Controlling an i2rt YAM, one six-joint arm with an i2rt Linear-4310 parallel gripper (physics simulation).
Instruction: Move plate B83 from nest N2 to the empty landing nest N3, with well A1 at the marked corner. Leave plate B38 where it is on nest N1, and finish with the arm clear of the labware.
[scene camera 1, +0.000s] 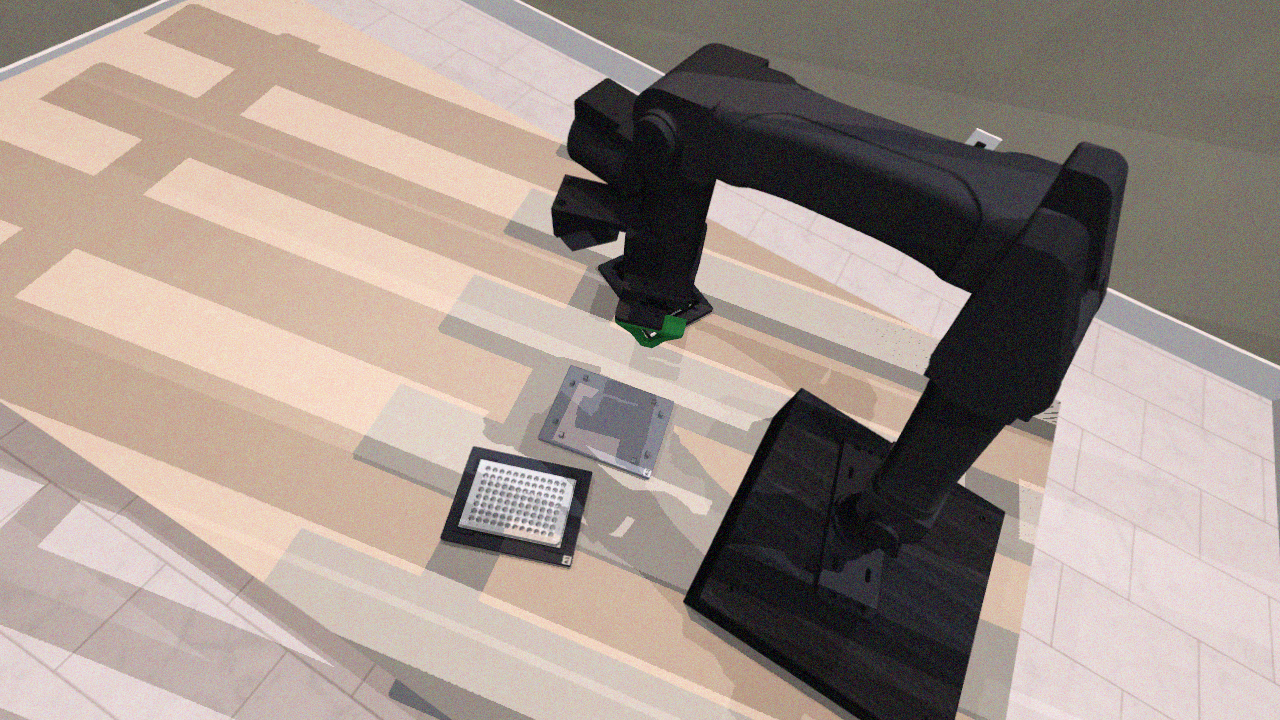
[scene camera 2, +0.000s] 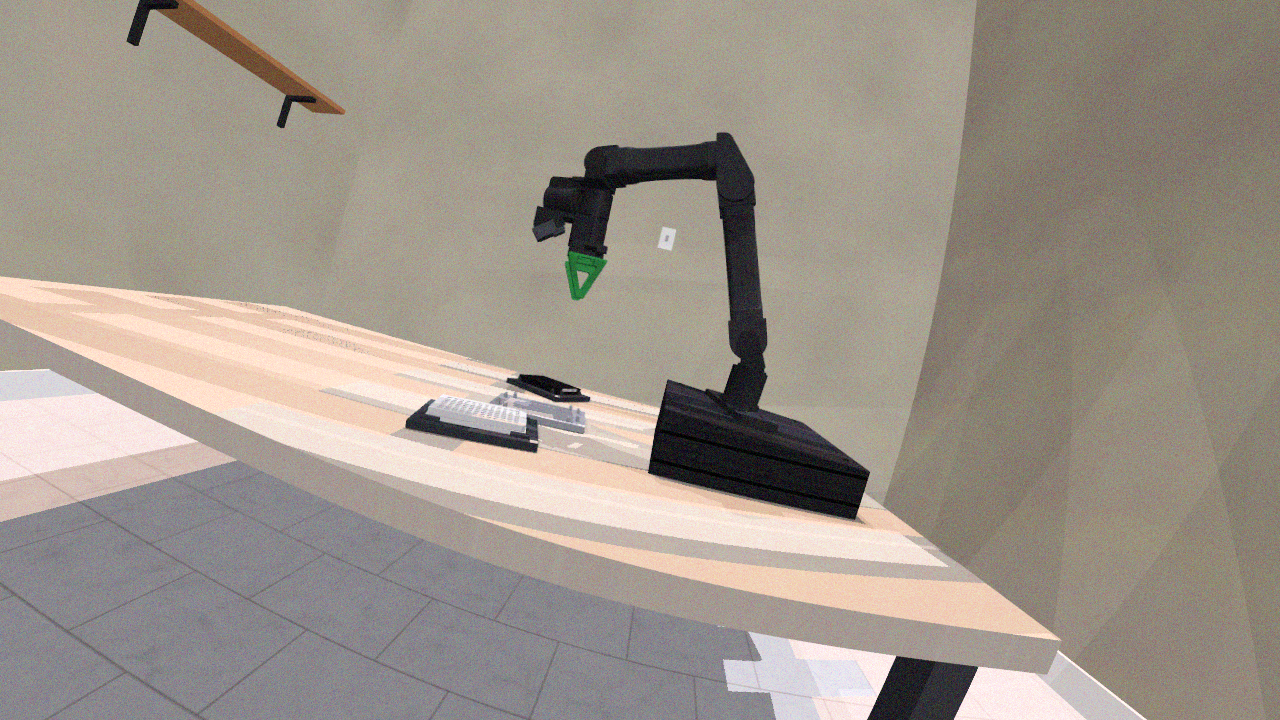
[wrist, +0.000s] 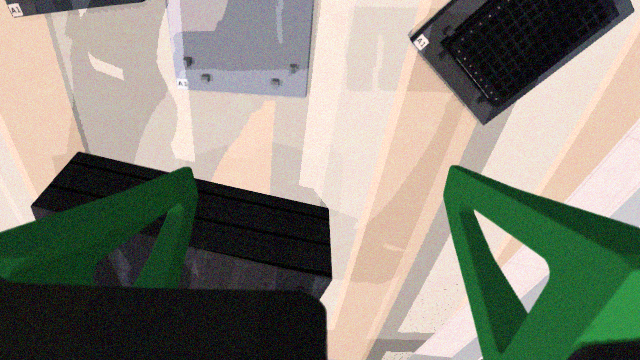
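A white well plate (scene camera 1: 519, 501) (scene camera 2: 478, 411) sits flat on a dark nest (scene camera 1: 501, 544) (scene camera 2: 523, 440) (wrist: 80, 6). A grey-blue nest (scene camera 1: 617, 420) (scene camera 2: 565, 422) (wrist: 245, 50) beside it is bare, with small corner posts. A black well plate (scene camera 2: 546, 385) (wrist: 535, 45) sits on another dark nest (scene camera 2: 583, 397) (wrist: 465, 95), turned at an angle; in scene camera 1 the arm mostly hides it. A1 tags show on all three nests in the wrist view. Plate and nest numbers are not readable. My gripper (scene camera 1: 651, 333) (scene camera 2: 578, 295) (wrist: 320, 180) is open and empty, high above the table near the black plate.
The black arm base (scene camera 1: 760, 573) (scene camera 2: 760, 456) (wrist: 260, 220) stands on the table (scene camera 1: 223, 358) (scene camera 2: 358, 465), to the right of the nests in both scene views. A wall shelf (scene camera 2: 241, 53) is at the upper left of scene camera 2.
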